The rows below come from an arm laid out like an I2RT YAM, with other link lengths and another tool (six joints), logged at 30 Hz.
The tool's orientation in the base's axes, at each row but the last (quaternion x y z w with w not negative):
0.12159 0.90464 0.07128 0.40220
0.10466 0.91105 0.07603 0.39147
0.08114 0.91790 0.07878 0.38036
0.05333 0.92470 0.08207 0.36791
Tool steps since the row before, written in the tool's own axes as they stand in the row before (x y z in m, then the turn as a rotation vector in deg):
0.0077 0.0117 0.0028 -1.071 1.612 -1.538
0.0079 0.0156 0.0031 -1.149 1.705 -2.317
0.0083 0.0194 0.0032 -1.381 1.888 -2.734
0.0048 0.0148 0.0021 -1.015 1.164 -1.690
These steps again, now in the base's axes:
-0.0010 0.0135 -0.0047 -0.191 1.203 2.151
-0.0010 0.0172 -0.0042 -0.694 1.229 2.757
-0.0018 0.0209 -0.0039 -0.813 1.325 3.245
-0.0015 0.0155 -0.0019 -0.386 0.790 2.114

